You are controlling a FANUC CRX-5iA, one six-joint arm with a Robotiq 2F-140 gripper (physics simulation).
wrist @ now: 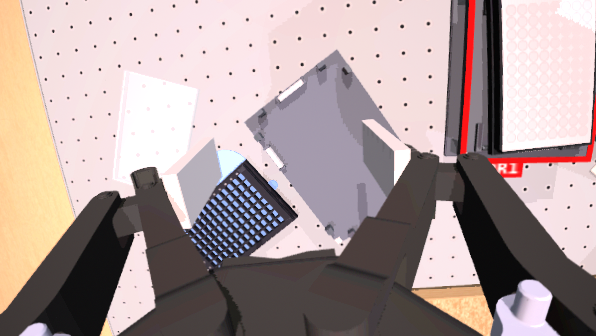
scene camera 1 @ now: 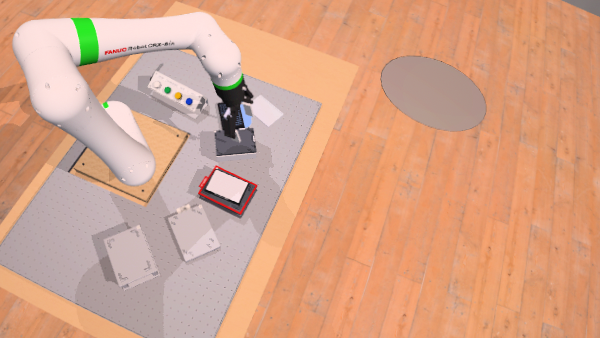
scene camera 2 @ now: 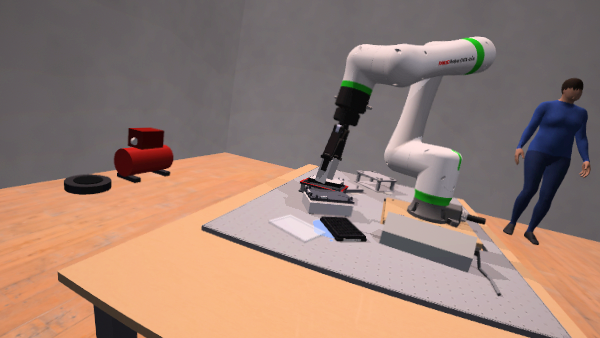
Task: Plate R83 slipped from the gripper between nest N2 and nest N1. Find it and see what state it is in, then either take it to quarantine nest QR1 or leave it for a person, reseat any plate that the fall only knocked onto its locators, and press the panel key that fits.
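Frame: origin at the arm's base, x ahead, y left, z up, level; centimetres.
Seen in the pictures: gripper, between the fingertips: [wrist: 289, 149] [scene camera 1: 243, 127] [scene camera 2: 324, 180]; arm's base, origin of its link: [scene camera 2: 427, 215].
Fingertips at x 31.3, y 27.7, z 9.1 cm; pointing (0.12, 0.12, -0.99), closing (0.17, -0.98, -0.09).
Note:
Offsets run from my fingertips to a thing's top centre. "*": to the spot under its first point.
A black plate with blue wells {dx -10.9, dy +7.3, dz -9.1 cm} [scene camera 1: 231, 116] [scene camera 2: 344, 229] [wrist: 240, 215] lies on the table in a blue spill {dx -5.6, dy +8.1, dz -10.5 cm} [scene camera 1: 247, 120] [scene camera 2: 324, 228] [wrist: 231, 159]; no label is readable. A clear lid {dx -1.6, dy +16.6, dz -9.8 cm} [scene camera 1: 268, 111] [scene camera 2: 295, 227] [wrist: 155, 125] lies off it, beside the spill. My gripper [scene camera 1: 242, 121] [scene camera 2: 326, 172] [wrist: 289, 149] is open and empty above the plate and the dark nest. In the wrist view one finger hides part of the plate. Nest QR1 {dx +7.5, dy -20.0, dz -6.0 cm} [scene camera 1: 203, 182] [wrist: 467, 75], outlined red, bears a white-topped plate {dx +7.1, dy -19.8, dz -4.2 cm} [scene camera 1: 227, 186] [wrist: 545, 75]. The panel {dx -32.3, dy +2.2, dz -2.2 cm} [scene camera 1: 172, 86] [scene camera 2: 427, 240] has white, green, yellow and blue keys.
A dark empty nest {* dx +0.1, dy -5.1, dz -5.1 cm} [scene camera 1: 235, 145] [scene camera 2: 330, 206] [wrist: 320, 145] stands between the black plate and QR1. Two pale empty nests {* dx -3.2, dy -56.4, dz -4.8 cm} [scene camera 1: 131, 257] {* dx +6.4, dy -38.3, dz -9.0 cm} [scene camera 1: 193, 232] stand beyond QR1. A person in blue [scene camera 2: 555, 130] stands behind the table. A red compressor [scene camera 2: 144, 159] and a tyre [scene camera 2: 87, 188] are on the floor.

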